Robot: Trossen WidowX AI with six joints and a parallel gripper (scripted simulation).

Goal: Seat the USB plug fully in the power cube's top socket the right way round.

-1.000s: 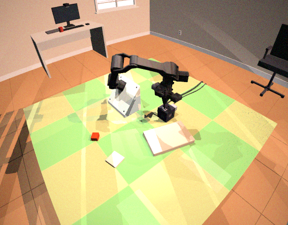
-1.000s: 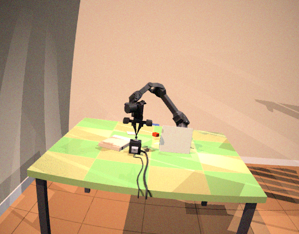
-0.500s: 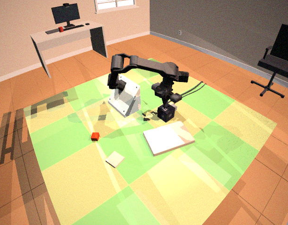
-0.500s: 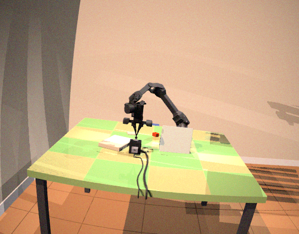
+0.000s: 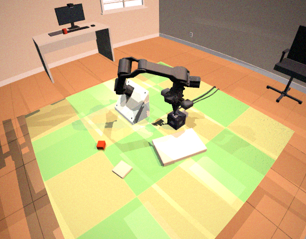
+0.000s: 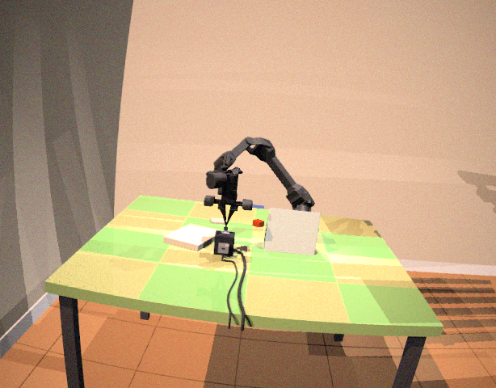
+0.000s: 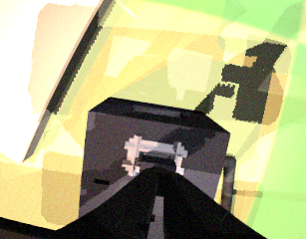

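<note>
Right now my gripper tip is 2 cm above the USB plug. From my gripper tip the other things lie so: small white tile: 4 cm ahead, 40 cm to the right, 11 cm below; white book: 13 cm ahead, 10 cm to the right, 10 cm below; red block: 15 cm behind, 40 cm to the right, 10 cm below.
</note>
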